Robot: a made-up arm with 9 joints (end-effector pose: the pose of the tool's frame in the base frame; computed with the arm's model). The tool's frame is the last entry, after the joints.
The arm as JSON. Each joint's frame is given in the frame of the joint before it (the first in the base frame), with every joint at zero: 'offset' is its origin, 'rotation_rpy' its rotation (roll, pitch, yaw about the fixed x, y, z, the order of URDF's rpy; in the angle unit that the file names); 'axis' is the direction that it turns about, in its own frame. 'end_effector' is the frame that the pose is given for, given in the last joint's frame.
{
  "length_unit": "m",
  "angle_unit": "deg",
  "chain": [
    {
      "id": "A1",
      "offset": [
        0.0,
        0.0,
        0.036
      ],
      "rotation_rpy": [
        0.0,
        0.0,
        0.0
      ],
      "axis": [
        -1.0,
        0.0,
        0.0
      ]
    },
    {
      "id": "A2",
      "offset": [
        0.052,
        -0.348,
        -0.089
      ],
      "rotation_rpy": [
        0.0,
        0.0,
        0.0
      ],
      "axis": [
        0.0,
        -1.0,
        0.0
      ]
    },
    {
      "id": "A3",
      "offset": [
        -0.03,
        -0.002,
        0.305
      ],
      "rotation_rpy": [
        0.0,
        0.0,
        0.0
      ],
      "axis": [
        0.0,
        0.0,
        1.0
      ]
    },
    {
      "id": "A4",
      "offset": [
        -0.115,
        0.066,
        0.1
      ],
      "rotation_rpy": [
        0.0,
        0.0,
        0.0
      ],
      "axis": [
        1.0,
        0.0,
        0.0
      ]
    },
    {
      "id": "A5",
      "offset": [
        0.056,
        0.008,
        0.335
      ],
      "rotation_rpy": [
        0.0,
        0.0,
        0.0
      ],
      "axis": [
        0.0,
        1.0,
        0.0
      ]
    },
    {
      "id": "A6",
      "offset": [
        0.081,
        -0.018,
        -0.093
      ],
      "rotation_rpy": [
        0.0,
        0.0,
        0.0
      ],
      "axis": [
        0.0,
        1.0,
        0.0
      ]
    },
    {
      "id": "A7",
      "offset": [
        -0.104,
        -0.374,
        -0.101
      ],
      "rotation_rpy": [
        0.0,
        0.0,
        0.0
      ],
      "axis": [
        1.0,
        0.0,
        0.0
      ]
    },
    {
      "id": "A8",
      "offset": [
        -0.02,
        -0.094,
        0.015
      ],
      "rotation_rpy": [
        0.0,
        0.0,
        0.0
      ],
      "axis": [
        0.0,
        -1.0,
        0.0
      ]
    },
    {
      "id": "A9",
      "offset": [
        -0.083,
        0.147,
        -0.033
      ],
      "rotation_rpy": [
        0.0,
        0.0,
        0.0
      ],
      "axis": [
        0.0,
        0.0,
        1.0
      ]
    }
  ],
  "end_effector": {
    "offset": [
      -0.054,
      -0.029,
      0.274
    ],
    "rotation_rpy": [
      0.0,
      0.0,
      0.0
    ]
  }
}
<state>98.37 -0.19 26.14 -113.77 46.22 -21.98 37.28 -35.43 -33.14</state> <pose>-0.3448 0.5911 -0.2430 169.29 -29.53 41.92</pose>
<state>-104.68 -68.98 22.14 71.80 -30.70 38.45 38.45 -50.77 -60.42</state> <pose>0.2137 0.4625 -0.6855 80.24 -47.41 -178.98</pose>
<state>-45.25 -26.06 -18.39 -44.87 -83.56 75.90 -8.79 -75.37 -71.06</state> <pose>0.5957 -0.6066 0.4066 -99.24 8.49 -83.21</pose>
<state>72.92 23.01 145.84 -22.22 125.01 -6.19 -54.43 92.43 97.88</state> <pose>-0.3308 0.9089 0.7047 -41.32 -78.05 9.48</pose>
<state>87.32 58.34 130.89 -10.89 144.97 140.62 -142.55 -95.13 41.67</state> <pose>-0.6685 0.4389 0.2796 -93.19 26.34 70.09</pose>
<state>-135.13 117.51 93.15 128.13 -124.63 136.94 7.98 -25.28 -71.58</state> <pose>0.1829 0.1478 -0.4608 93.83 -28.37 14.68</pose>
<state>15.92 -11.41 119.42 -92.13 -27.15 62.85 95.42 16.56 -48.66</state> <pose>-0.1213 -0.5253 1.1738 8.70 9.30 31.71</pose>
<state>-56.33 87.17 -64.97 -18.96 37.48 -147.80 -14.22 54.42 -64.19</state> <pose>-0.3282 -0.1172 -0.6054 92.91 17.10 110.82</pose>
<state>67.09 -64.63 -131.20 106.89 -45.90 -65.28 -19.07 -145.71 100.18</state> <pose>-0.2514 0.0466 0.4845 -80.41 -7.08 54.76</pose>
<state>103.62 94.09 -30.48 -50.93 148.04 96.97 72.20 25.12 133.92</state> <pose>-0.8837 -0.2223 0.5810 26.08 -12.29 -17.42</pose>
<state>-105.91 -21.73 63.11 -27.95 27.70 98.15 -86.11 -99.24 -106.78</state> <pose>0.2666 -0.4377 -0.7532 -163.53 -55.17 73.82</pose>
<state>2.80 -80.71 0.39 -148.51 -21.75 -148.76 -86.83 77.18 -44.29</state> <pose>0.4277 0.2817 -0.4418 -173.57 -20.73 -77.31</pose>
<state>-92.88 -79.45 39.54 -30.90 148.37 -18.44 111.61 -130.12 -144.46</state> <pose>0.8242 -0.1728 -0.5185 100.14 55.40 -73.47</pose>
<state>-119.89 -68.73 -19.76 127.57 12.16 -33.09 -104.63 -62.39 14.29</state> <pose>0.3042 0.2177 -0.1697 116.04 -38.82 133.89</pose>
